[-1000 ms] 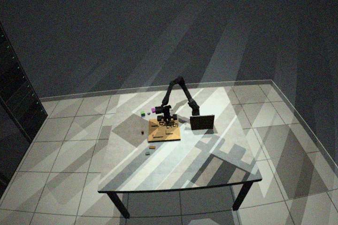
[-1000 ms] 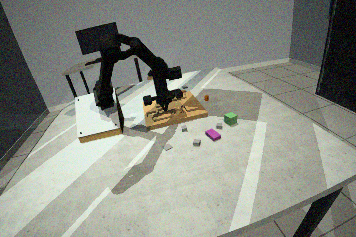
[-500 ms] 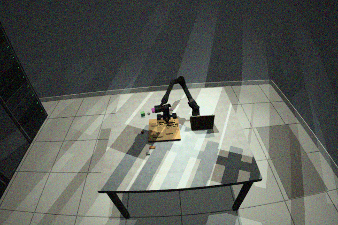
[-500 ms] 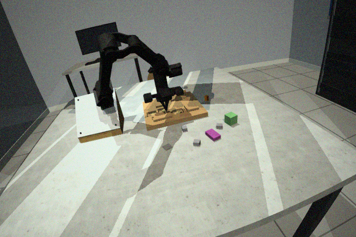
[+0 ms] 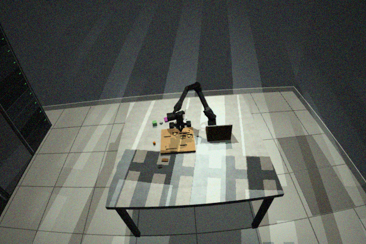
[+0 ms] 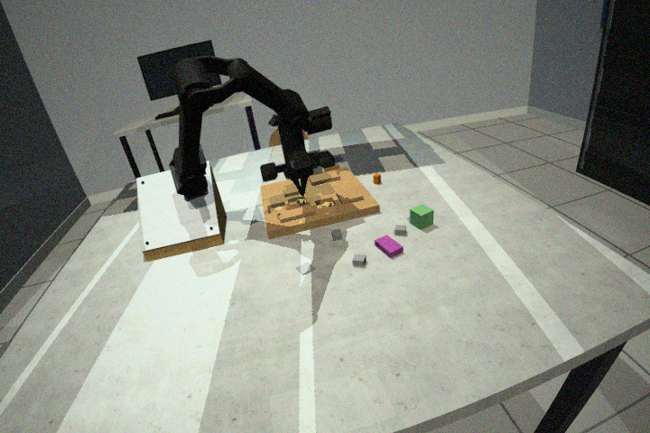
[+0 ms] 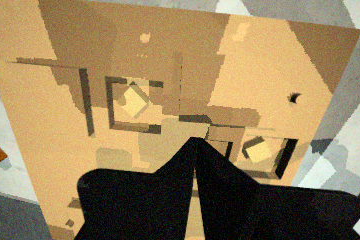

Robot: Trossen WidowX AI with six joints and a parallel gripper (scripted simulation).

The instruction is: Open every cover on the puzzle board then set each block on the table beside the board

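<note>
Right now my gripper tip is 50 mm to the right of the tan puzzle board, 40 mm short of it and 40 mm above it. Round my gripper tip: magenta block (250 mm to the right, 130 mm ahead, 50 mm below); then brown block (260 mm to the left, 160 mm ahead, 50 mm below); then orange cylinder (240 mm ahead, 70 mm to the left, 40 mm below).
</note>
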